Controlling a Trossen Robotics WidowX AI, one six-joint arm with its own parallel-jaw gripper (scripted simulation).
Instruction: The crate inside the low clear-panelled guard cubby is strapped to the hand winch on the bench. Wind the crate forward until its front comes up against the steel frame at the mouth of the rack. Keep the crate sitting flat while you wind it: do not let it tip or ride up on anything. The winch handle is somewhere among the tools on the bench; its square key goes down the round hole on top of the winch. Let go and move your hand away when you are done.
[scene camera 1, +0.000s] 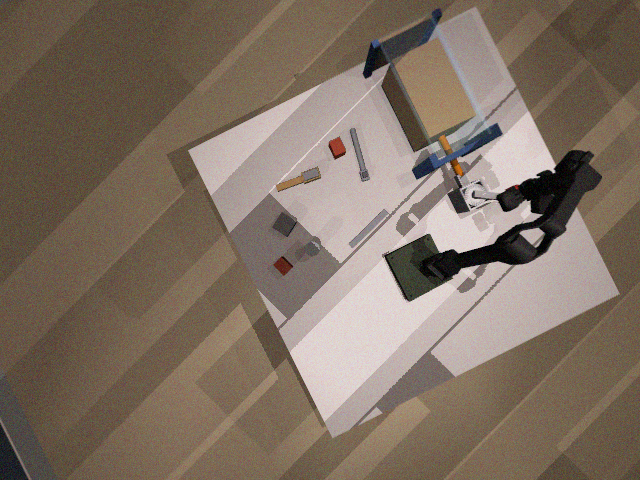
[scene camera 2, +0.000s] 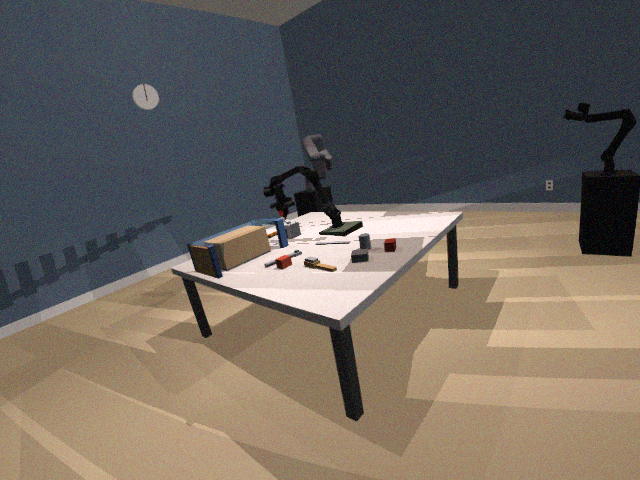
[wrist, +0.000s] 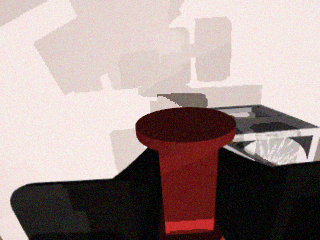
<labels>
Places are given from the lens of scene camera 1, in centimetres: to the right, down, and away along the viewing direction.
my gripper (scene camera 1: 507, 196): 67, -16, 91
grey hand winch (scene camera 1: 460, 201): 53, -15, 97
</labels>
